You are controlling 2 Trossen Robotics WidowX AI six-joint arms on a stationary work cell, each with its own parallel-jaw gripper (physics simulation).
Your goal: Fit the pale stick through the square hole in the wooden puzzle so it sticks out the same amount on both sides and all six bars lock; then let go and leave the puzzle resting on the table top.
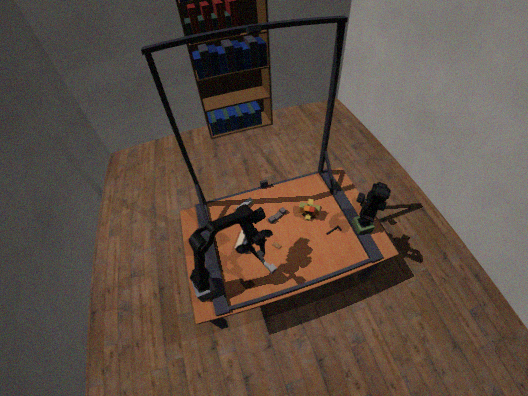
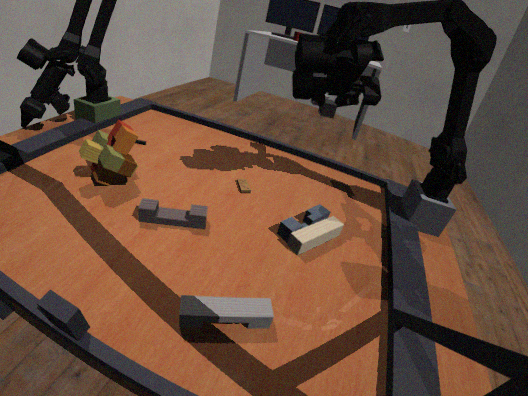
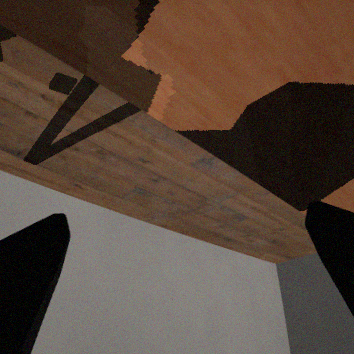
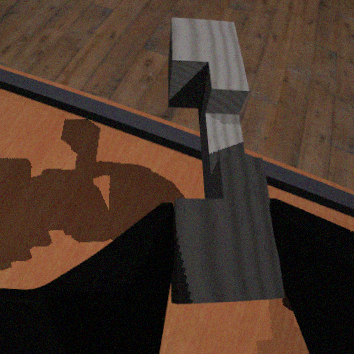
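Seen in the pictures: left gripper, fingertip midpoint: (image 2: 26,120) (image 3: 189,219); right gripper, fingertip midpoint: (image 1: 261,256) (image 2: 326,105) (image 4: 217,211); left arm's base at its link origin: (image 1: 364,222) (image 2: 97,99); right arm's base at its link origin: (image 1: 202,285) (image 2: 433,193).
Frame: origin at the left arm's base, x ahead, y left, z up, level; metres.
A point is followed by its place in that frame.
Note:
The wooden puzzle (image 1: 309,209) (image 2: 109,157), a cluster of yellow, green, orange and red bars, rests on the orange table top near the far side. The pale stick (image 2: 315,234) {x 0.739, y -0.131, z -0.040 m} (image 1: 240,239) {x 0.743, y -0.109, z -0.040 m} lies flat on the table beside a blue-grey piece (image 2: 302,221) {x 0.702, y -0.067, z -0.070 m}, under my right arm. My right gripper (image 1: 254,243) (image 2: 341,104) (image 4: 217,211) {x 0.651, y 0.109, z 0.141 m} is shut on a grey notched bar (image 4: 225,225) {x 0.653, y 0.101, z 0.152 m} (image 1: 269,266) {x 0.627, y 0.173, z 0.151 m} and holds it in the air above the table's edge. My left gripper (image 1: 376,192) (image 3: 189,219) {x -0.150, y -0.158, z -0.065 m} is open and empty, raised beside the table and facing the floor and wall.
Two grey notched bars (image 2: 172,215) {x 0.487, y -0.232, z -0.056 m} (image 2: 227,310) {x 0.676, y -0.365, z -0.040 m} and a small tan piece (image 2: 243,185) {x 0.542, y -0.036, z -0.063 m} (image 1: 277,245) {x 0.538, y -0.026, z -0.063 m} lie on the table. A black tool (image 1: 334,229) {x 0.171, y -0.037, z -0.065 m} lies near the left arm. A dark rail (image 2: 404,251) {x 0.930, y -0.050, z -0.051 m} borders the table. A bookshelf (image 1: 269,78) stands behind.

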